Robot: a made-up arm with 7 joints. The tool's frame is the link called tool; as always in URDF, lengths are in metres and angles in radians. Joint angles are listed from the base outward.
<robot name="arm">
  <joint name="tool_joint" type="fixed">
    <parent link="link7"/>
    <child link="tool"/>
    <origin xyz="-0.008 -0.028 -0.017" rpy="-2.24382 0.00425 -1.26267"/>
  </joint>
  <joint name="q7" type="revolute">
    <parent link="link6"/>
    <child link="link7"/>
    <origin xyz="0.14 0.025 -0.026"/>
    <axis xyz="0 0 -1"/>
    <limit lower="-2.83" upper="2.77"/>
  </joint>
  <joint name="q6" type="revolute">
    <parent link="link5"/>
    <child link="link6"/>
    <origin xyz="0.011 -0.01 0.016"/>
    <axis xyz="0 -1 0"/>
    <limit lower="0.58" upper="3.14"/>
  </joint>
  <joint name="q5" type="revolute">
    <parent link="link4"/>
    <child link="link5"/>
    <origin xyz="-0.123 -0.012 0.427"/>
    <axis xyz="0 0 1"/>
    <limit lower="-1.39" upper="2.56"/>
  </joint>
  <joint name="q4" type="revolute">
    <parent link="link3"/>
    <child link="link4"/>
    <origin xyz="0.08 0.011 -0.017"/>
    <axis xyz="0 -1 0"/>
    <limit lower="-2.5" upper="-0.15"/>
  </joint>
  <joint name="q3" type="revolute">
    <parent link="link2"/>
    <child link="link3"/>
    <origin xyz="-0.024 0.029 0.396"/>
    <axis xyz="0 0 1"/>
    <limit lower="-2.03" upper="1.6"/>
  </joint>
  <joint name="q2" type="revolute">
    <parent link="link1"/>
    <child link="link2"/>
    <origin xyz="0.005 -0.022 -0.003"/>
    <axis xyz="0 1 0"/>
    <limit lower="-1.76" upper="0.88"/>
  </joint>
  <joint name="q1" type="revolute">
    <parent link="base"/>
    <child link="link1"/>
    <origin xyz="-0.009 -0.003 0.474"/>
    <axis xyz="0 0 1"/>
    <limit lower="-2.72" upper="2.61"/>
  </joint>
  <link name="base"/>
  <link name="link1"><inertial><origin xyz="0.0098 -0.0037 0.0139"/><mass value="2.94"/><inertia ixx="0.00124" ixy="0" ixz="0" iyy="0.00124" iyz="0" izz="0.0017"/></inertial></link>
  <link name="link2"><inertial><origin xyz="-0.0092 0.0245 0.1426"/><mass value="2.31"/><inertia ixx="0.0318" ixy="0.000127" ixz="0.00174" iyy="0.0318" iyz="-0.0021" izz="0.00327"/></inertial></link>
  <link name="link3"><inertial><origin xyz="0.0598 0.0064 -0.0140"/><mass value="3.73"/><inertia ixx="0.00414" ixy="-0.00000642" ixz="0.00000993" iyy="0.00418" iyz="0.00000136" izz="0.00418"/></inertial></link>
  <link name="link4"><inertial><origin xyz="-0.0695 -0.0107 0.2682"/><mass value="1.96"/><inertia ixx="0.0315" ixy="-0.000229" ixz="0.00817" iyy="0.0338" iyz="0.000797" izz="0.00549"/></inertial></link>
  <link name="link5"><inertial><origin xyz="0.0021 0.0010 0.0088"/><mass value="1.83"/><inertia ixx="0.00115" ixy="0" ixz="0" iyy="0.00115" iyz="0" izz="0.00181"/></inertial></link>
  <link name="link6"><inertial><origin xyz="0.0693 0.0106 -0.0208"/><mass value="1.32"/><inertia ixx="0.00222" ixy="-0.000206" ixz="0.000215" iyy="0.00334" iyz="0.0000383" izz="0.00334"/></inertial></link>
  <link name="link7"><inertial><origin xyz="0.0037 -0.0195 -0.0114"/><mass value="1.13"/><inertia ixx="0.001" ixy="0" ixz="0" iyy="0.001" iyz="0" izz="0.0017"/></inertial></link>
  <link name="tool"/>
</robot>
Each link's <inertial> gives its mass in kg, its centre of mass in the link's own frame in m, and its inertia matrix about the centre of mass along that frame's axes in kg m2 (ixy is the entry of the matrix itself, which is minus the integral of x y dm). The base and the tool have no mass. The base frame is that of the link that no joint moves.
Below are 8 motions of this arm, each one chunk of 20 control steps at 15 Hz.
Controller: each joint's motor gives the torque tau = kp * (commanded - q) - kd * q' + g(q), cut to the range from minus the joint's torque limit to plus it. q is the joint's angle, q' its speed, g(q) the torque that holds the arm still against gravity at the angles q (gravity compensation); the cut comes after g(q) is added. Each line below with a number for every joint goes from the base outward.
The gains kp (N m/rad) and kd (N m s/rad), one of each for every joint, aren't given. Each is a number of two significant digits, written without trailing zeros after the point. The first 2 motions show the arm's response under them.
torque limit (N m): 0.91 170 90 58 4.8 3.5 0.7
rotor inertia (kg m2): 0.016 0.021 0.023 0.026 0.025 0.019 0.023
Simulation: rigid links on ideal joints. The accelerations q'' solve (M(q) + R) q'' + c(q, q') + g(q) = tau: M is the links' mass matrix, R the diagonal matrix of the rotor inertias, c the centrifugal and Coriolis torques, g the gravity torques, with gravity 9.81 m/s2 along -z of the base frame. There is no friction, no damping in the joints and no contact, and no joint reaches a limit. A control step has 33 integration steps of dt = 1/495 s. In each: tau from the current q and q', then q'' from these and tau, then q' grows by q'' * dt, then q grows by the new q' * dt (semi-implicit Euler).
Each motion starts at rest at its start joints. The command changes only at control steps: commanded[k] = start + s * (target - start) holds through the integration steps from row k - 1 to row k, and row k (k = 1, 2, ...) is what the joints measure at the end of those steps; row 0 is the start. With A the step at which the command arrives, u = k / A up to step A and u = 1 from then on. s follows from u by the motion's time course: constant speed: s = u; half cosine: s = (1 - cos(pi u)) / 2; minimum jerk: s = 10 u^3 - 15 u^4 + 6 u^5; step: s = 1 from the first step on.
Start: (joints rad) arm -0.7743 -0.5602 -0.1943 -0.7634 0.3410 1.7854 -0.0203
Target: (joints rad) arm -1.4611 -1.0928 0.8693 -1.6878 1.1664 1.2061 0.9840
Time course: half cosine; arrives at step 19
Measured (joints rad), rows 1 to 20:
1: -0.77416 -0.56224 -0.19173 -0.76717 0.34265 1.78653 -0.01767
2: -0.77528 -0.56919 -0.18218 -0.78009 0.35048 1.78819 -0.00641
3: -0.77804 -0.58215 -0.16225 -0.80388 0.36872 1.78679 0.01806
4: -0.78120 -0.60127 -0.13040 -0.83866 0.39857 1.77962 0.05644
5: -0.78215 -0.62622 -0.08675 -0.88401 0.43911 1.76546 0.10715
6: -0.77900 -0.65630 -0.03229 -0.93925 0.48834 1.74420 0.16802
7: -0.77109 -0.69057 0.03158 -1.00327 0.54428 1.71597 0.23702
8: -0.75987 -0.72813 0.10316 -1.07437 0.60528 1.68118 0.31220
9: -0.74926 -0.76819 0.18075 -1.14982 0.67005 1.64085 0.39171
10: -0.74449 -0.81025 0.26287 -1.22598 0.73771 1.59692 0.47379
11: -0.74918 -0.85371 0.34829 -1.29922 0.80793 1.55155 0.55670
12: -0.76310 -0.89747 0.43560 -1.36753 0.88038 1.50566 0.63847
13: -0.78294 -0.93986 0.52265 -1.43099 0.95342 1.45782 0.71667
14: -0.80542 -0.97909 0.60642 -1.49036 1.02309 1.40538 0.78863
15: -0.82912 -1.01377 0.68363 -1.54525 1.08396 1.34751 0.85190
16: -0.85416 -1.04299 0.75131 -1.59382 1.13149 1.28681 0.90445
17: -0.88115 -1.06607 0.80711 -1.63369 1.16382 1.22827 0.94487
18: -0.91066 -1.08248 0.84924 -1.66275 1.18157 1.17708 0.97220
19: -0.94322 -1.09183 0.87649 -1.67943 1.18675 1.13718 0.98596
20: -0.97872 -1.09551 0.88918 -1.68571 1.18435 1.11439 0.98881
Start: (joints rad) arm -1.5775 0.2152 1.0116 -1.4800 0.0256 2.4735 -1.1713
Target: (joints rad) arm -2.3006 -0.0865 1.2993 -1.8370 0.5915 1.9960 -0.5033
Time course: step
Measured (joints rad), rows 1 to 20:
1: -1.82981 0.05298 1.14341 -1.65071 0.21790 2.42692 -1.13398
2: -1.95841 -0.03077 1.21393 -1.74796 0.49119 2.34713 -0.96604
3: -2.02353 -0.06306 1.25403 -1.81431 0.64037 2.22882 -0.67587
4: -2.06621 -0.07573 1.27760 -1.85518 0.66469 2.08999 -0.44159
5: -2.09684 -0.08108 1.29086 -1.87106 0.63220 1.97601 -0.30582
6: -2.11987 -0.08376 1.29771 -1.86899 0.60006 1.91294 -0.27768
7: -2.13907 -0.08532 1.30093 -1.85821 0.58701 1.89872 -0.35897
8: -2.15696 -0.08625 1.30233 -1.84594 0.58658 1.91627 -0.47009
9: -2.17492 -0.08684 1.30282 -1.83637 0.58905 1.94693 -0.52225
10: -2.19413 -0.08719 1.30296 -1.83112 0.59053 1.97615 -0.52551
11: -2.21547 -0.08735 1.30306 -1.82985 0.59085 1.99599 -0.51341
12: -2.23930 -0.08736 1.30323 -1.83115 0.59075 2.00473 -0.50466
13: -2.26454 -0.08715 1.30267 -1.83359 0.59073 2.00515 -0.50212
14: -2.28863 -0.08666 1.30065 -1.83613 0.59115 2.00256 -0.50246
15: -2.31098 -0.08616 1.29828 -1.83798 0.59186 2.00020 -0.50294
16: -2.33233 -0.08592 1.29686 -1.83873 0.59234 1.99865 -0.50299
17: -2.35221 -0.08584 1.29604 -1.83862 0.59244 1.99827 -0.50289
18: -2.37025 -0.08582 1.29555 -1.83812 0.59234 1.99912 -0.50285
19: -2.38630 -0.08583 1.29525 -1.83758 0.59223 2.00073 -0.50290
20: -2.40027 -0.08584 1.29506 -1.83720 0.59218 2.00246 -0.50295
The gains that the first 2 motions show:
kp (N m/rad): 36 970 200 180 8.4 5.4 7
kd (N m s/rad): 3.1 82 23 13 0.58 0.84 0.48
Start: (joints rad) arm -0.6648 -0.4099 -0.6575 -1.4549 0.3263 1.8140 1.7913
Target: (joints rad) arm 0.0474 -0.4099 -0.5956 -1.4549 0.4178 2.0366 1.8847
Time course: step
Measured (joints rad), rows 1 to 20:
1: -0.68490 -0.40982 -0.63803 -1.46276 0.35782 1.85939 1.82552
2: -0.69003 -0.40983 -0.62126 -1.46078 0.40051 1.91866 1.87086
3: -0.67834 -0.41075 -0.61078 -1.45368 0.42279 1.97194 1.89184
4: -0.65770 -0.41168 -0.60437 -1.44776 0.42699 2.01356 1.89353
5: -0.63188 -0.41215 -0.60098 -1.44540 0.42379 2.04109 1.88897
6: -0.60176 -0.41215 -0.59979 -1.44619 0.42038 2.05548 1.88529
7: -0.56698 -0.41185 -0.59995 -1.44862 0.41891 2.06001 1.88374
8: -0.52694 -0.41148 -0.60071 -1.45126 0.41879 2.05873 1.88335
9: -0.48126 -0.41118 -0.60153 -1.45324 0.41902 2.05518 1.88326
10: -0.42978 -0.41100 -0.60217 -1.45432 0.41912 2.05167 1.88320
11: -0.37253 -0.41093 -0.60257 -1.45470 0.41908 2.04928 1.88316
12: -0.30963 -0.41092 -0.60282 -1.45469 0.41903 2.04811 1.88318
13: -0.24120 -0.41092 -0.60303 -1.45463 0.41903 2.04776 1.88322
14: -0.16738 -0.41090 -0.60327 -1.45470 0.41909 2.04772 1.88323
15: -0.08824 -0.41086 -0.60360 -1.45497 0.41916 2.04757 1.88319
16: -0.01018 -0.41010 -0.60182 -1.45632 0.41921 2.04551 1.88345
17: 0.05894 -0.40879 -0.59792 -1.45905 0.41829 2.03695 1.88449
18: 0.12592 -0.40812 -0.59581 -1.46095 0.41699 2.02703 1.88504
19: 0.19009 -0.40787 -0.59467 -1.46167 0.41629 2.01967 1.88502
20: 0.25044 -0.40786 -0.59386 -1.46143 0.41622 2.01568 1.88492

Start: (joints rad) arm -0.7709 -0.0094 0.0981 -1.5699 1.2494 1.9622 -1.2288
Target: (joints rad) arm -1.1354 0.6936 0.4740 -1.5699 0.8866 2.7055 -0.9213
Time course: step
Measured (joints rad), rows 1 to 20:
1: -0.86574 0.21834 0.26694 -1.35043 1.07964 2.22253 -1.13813
2: -0.88295 0.46359 0.36543 -1.32521 0.76778 2.59867 -1.03247
3: -0.91372 0.60979 0.40542 -1.48284 0.66384 2.69217 -0.96731
4: -0.94246 0.69112 0.41488 -1.62968 0.80410 2.50815 -0.93116
5: -0.97513 0.72525 0.41692 -1.71127 1.00930 2.17871 -0.89896
6: -1.00662 0.73178 0.42524 -1.72724 1.05537 1.91887 -0.87534
7: -1.02307 0.72310 0.44048 -1.68844 0.96074 1.86812 -0.87911
8: -1.02334 0.71014 0.45559 -1.62971 0.88220 2.04168 -0.90061
9: -1.01883 0.69849 0.46712 -1.57629 0.85784 2.28900 -0.92468
10: -1.01917 0.68915 0.47604 -1.54204 0.84518 2.50171 -0.93862
11: -1.02575 0.68406 0.48146 -1.52946 0.82984 2.65019 -0.94032
12: -1.03682 0.68354 0.48323 -1.53311 0.82361 2.73435 -0.93590
13: -1.05071 0.68608 0.48232 -1.54523 0.83467 2.76526 -0.93029
14: -1.06656 0.68973 0.48010 -1.55916 0.85884 2.76014 -0.92519
15: -1.08406 0.69300 0.47777 -1.57062 0.88495 2.73750 -0.92099
16: -1.10259 0.69516 0.47569 -1.57750 0.90315 2.71235 -0.91814
17: -1.12087 0.69608 0.47369 -1.57948 0.91003 2.69455 -0.91706
18: -1.13821 0.69598 0.47210 -1.57779 0.90750 2.68740 -0.91762
19: -1.15437 0.69527 0.47124 -1.57428 0.90002 2.68938 -0.91914
20: -1.16962 0.69436 0.47118 -1.57069 0.89165 2.69624 -0.92078

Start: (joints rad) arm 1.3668 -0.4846 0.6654 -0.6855 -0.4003 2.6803 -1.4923
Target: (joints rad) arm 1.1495 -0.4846 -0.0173 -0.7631 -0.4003 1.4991 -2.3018
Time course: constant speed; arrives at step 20
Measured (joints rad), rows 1 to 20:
1: 1.36278 -0.48619 0.65232 -0.68537 -0.40200 2.67512 -1.50863
2: 1.35879 -0.48715 0.62970 -0.68610 -0.40464 2.65649 -1.54527
3: 1.35401 -0.48734 0.60130 -0.68836 -0.40480 2.62268 -1.58973
4: 1.34653 -0.48702 0.56975 -0.69205 -0.40237 2.57588 -1.63339
5: 1.33535 -0.48647 0.53669 -0.69689 -0.39970 2.51972 -1.67450
6: 1.32065 -0.48582 0.50306 -0.70256 -0.39902 2.45765 -1.71451
7: 1.30357 -0.48515 0.46928 -0.70872 -0.40078 2.39229 -1.75479
8: 1.28575 -0.48447 0.43548 -0.71500 -0.40375 2.32541 -1.79567
9: 1.26883 -0.48384 0.40162 -0.72105 -0.40626 2.25822 -1.83676
10: 1.25403 -0.48331 0.36760 -0.72654 -0.40729 2.19168 -1.87764
11: 1.24186 -0.48296 0.33341 -0.73127 -0.40681 2.12665 -1.91813
12: 1.23204 -0.48283 0.29905 -0.73519 -0.40545 2.06380 -1.95832
13: 1.22377 -0.48292 0.26463 -0.73843 -0.40389 2.00345 -1.99837
14: 1.21607 -0.48318 0.23020 -0.74126 -0.40255 1.94542 -2.03846
15: 1.20808 -0.48350 0.19584 -0.74402 -0.40158 1.88905 -2.07865
16: 1.19926 -0.48380 0.16158 -0.74698 -0.40095 1.83341 -2.11895
17: 1.18948 -0.48399 0.12740 -0.75034 -0.40054 1.77758 -2.15934
18: 1.17892 -0.48405 0.09330 -0.75413 -0.40028 1.72089 -2.19978
19: 1.16794 -0.48399 0.05923 -0.75827 -0.40008 1.66305 -2.24023
20: 1.15692 -0.48387 0.02514 -0.76262 -0.39991 1.60413 -2.28068

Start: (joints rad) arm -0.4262 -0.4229 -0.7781 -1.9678 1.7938 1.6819 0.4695
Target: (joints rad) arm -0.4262 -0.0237 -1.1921 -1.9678 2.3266 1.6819 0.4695
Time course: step
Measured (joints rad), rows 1 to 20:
1: -0.41201 -0.23101 -0.92479 -1.88607 2.02077 1.49257 0.49431
2: -0.36839 -0.10884 -1.04485 -1.91574 2.33764 1.50035 0.48014
3: -0.33353 -0.05537 -1.11078 -1.97346 2.43280 1.60063 0.45913
4: -0.31343 -0.03311 -1.14602 -2.01059 2.37781 1.70933 0.45110
5: -0.30521 -0.02471 -1.16492 -2.01970 2.31355 1.77825 0.45370
6: -0.30725 -0.02230 -1.17514 -2.00806 2.29410 1.79535 0.45985
7: -0.31729 -0.02233 -1.18068 -1.98811 2.30507 1.77336 0.46552
8: -0.33291 -0.02305 -1.18367 -1.97034 2.32149 1.73326 0.46934
9: -0.35232 -0.02366 -1.18527 -1.95981 2.33155 1.69364 0.47122
10: -0.37437 -0.02390 -1.18618 -1.95673 2.33417 1.66576 0.47159
11: -0.39670 -0.02397 -1.18785 -1.95868 2.33246 1.65382 0.47105
12: -0.41741 -0.02402 -1.19041 -1.96262 2.33001 1.65643 0.47023
13: -0.43595 -0.02407 -1.19307 -1.96635 2.32841 1.66746 0.46951
14: -0.45315 -0.02405 -1.19473 -1.96880 2.32761 1.67976 0.46908
15: -0.46893 -0.02403 -1.19565 -1.96981 2.32726 1.68899 0.46894
16: -0.48301 -0.02405 -1.19615 -1.96969 2.32737 1.69419 0.46902
17: -0.49518 -0.02411 -1.19642 -1.96899 2.32780 1.69600 0.46921
18: -0.50527 -0.02418 -1.19656 -1.96819 2.32831 1.69570 0.46941
19: -0.51317 -0.02423 -1.19663 -1.96760 2.32871 1.69453 0.46955
20: -0.51878 -0.02426 -1.19667 -1.96733 2.32889 1.69335 0.46962

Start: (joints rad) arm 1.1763 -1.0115 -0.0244 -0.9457 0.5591 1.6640 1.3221
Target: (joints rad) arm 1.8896 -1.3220 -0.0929 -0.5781 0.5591 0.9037 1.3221
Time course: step
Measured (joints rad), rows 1 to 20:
1: 1.16471 -1.10921 -0.05479 -0.96360 0.50619 1.34794 1.30096
2: 1.17001 -1.20365 -0.06970 -0.79852 0.44029 0.93604 1.28737
3: 1.17831 -1.28441 -0.07994 -0.61258 0.49424 0.85611 1.30535
4: 1.18794 -1.33917 -0.08443 -0.48497 0.63124 0.97483 1.33264
5: 1.19546 -1.36512 -0.08527 -0.43151 0.76619 1.09286 1.35121
6: 1.20050 -1.36812 -0.08578 -0.43708 0.81450 1.14312 1.35572
7: 1.20423 -1.35674 -0.08712 -0.47886 0.76182 1.13271 1.34760
8: 1.20790 -1.33931 -0.08891 -0.53361 0.65688 1.08369 1.33312
9: 1.21320 -1.32282 -0.09048 -0.58213 0.55745 1.01417 1.31986
10: 1.22176 -1.31179 -0.09145 -0.61271 0.49712 0.94276 1.31244
11: 1.23406 -1.30764 -0.09185 -0.62234 0.48090 0.88761 1.31126
12: 1.24931 -1.30921 -0.09185 -0.61534 0.49652 0.85877 1.31406
13: 1.26622 -1.31397 -0.09165 -0.59974 0.52704 0.85500 1.31826
14: 1.28378 -1.31937 -0.09138 -0.58334 0.55809 0.86747 1.32208
15: 1.30155 -1.32360 -0.09117 -0.57125 0.58047 0.88582 1.32465
16: 1.31952 -1.32586 -0.09106 -0.56540 0.59046 0.90227 1.32574
17: 1.33798 -1.32622 -0.09108 -0.56518 0.58919 0.91286 1.32554
18: 1.35729 -1.32526 -0.09120 -0.56861 0.58086 0.91683 1.32454
19: 1.37778 -1.32374 -0.09134 -0.57335 0.57048 0.91552 1.32330
20: 1.39968 -1.32231 -0.09146 -0.57754 0.56198 0.91124 1.32229

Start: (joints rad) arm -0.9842 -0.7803 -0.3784 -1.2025 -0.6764 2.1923 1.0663
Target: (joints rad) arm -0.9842 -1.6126 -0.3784 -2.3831 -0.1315 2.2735 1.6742
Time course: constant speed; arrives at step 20
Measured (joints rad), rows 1 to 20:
1: -0.98577 -0.80163 -0.37343 -1.23811 -0.66595 2.20373 1.07652
2: -0.98867 -0.83464 -0.37126 -1.29078 -0.64419 2.21205 1.10385
3: -0.98957 -0.87309 -0.37189 -1.34766 -0.61585 2.21316 1.13840
4: -0.98846 -0.91398 -0.37415 -1.40491 -0.58518 2.21162 1.17223
5: -0.98652 -0.95582 -0.37685 -1.46212 -0.55475 2.21110 1.20342
6: -0.98475 -0.99784 -0.37917 -1.51973 -0.52553 2.21268 1.23313
7: -0.98357 -1.03974 -0.38074 -1.57800 -0.49750 2.21588 1.26275
8: -0.98299 -1.08145 -0.38152 -1.63691 -0.47026 2.21981 1.29281
9: -0.98287 -1.12302 -0.38170 -1.69622 -0.44339 2.22387 1.32327
10: -0.98302 -1.16455 -0.38152 -1.75567 -0.41662 2.22783 1.35388
11: -0.98333 -1.20608 -0.38123 -1.81506 -0.38976 2.23173 1.38446
12: -0.98371 -1.24765 -0.38095 -1.87431 -0.36273 2.23573 1.41496
13: -0.98414 -1.28926 -0.38075 -1.93341 -0.33556 2.23992 1.44539
14: -0.98457 -1.33089 -0.38062 -1.99240 -0.30828 2.24434 1.47577
15: -0.98499 -1.37254 -0.38055 -2.05137 -0.28095 2.24892 1.50615
16: -0.98536 -1.41417 -0.38050 -2.11034 -0.25363 2.25357 1.53652
17: -0.98564 -1.45579 -0.38045 -2.16936 -0.22634 2.25817 1.56691
18: -0.98581 -1.49740 -0.38038 -2.22844 -0.19909 2.26267 1.59732
19: -0.98587 -1.53900 -0.38030 -2.28755 -0.17186 2.26703 1.62773
20: -0.98582 -1.58058 -0.38021 -2.34670 -0.14466 2.27125 1.65814

